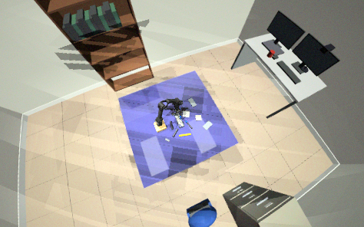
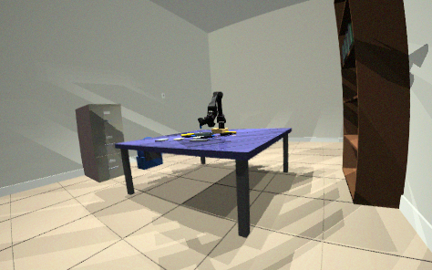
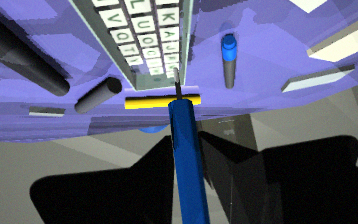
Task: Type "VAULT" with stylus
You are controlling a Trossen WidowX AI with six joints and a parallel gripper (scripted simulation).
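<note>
Now: gripper tip 11 cm short of the white paper, 10 cm above it and 7 cm to the right of it. Round my gripper tip: blue stylus (1 cm below); then yellow pen (20 cm to the right, 9 cm below, 2 cm behind).
</note>
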